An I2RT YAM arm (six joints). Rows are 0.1 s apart.
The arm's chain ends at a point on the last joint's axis. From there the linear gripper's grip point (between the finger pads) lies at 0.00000 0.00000 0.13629 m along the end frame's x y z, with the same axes.
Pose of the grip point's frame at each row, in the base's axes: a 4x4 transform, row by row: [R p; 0 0 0 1], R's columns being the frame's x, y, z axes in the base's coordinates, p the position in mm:
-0.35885 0.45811 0.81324 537.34; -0.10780 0.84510 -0.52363 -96.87; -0.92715 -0.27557 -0.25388 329.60; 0 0 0 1
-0.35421 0.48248 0.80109 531.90; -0.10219 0.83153 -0.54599 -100.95; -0.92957 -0.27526 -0.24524 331.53; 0 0 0 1
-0.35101 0.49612 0.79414 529.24; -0.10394 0.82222 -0.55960 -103.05; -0.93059 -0.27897 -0.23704 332.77; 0 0 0 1
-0.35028 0.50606 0.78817 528.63; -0.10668 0.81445 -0.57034 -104.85; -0.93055 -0.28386 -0.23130 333.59; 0 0 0 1
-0.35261 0.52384 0.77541 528.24; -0.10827 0.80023 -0.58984 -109.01; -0.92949 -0.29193 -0.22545 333.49; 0 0 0 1
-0.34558 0.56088 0.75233 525.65; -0.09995 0.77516 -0.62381 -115.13; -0.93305 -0.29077 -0.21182 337.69; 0 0 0 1
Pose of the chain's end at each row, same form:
-0.35885 0.45811 0.81324 426.50; -0.10780 0.84510 -0.52363 -25.50; -0.92715 -0.27557 -0.25388 364.20; 0 0 0 1
-0.35421 0.48248 0.80109 422.72; -0.10219 0.83153 -0.54599 -26.54; -0.92957 -0.27526 -0.24524 364.95; 0 0 0 1
-0.35101 0.49612 0.79414 421.01; -0.10394 0.82222 -0.55960 -26.78; -0.93059 -0.27897 -0.23704 365.08; 0 0 0 1
-0.35028 0.50606 0.78817 421.21; -0.10668 0.81445 -0.57034 -27.12; -0.93055 -0.28386 -0.23130 365.11; 0 0 0 1
-0.35261 0.52384 0.77541 422.56; -0.10827 0.80023 -0.58984 -28.62; -0.92949 -0.29193 -0.22545 364.22; 0 0 0 1
-0.34558 0.56088 0.75233 423.11; -0.09995 0.77516 -0.62381 -30.11; -0.93305 -0.29077 -0.21182 366.56; 0 0 0 1

